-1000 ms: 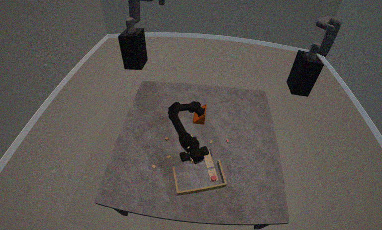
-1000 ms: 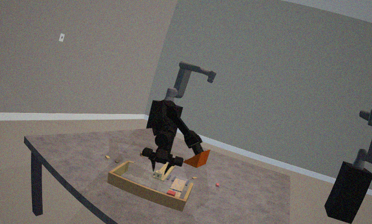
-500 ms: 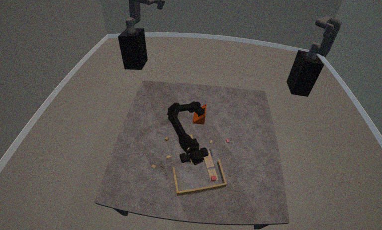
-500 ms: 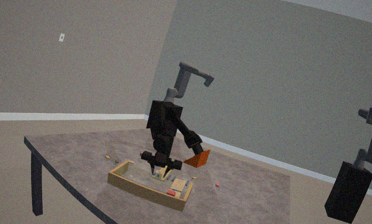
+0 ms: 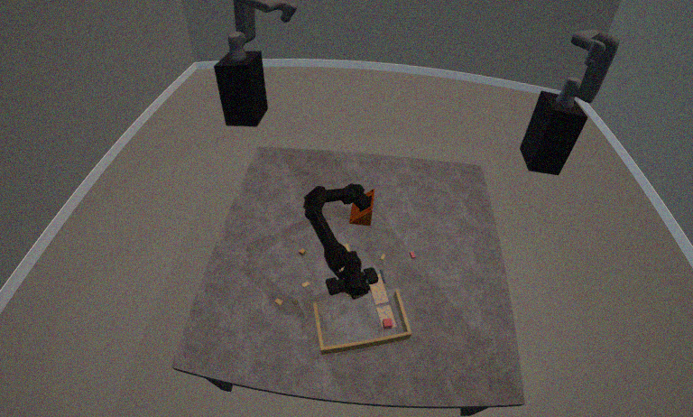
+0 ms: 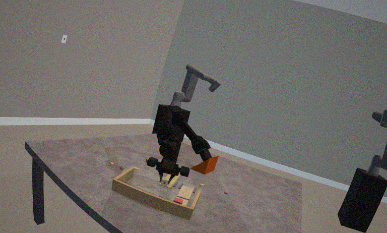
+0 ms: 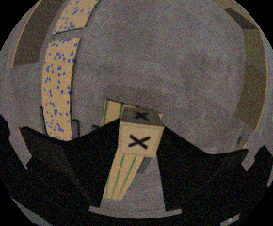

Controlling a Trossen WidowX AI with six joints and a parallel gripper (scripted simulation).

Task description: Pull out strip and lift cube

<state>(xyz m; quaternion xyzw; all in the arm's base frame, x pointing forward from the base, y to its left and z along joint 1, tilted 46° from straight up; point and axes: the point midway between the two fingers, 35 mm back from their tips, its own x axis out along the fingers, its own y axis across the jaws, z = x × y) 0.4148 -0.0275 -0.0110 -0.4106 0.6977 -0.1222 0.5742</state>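
Right now the blue-speckled strip is 30 mm behind my gripper tip, 100 mm to the left of it and 10 mm below it.
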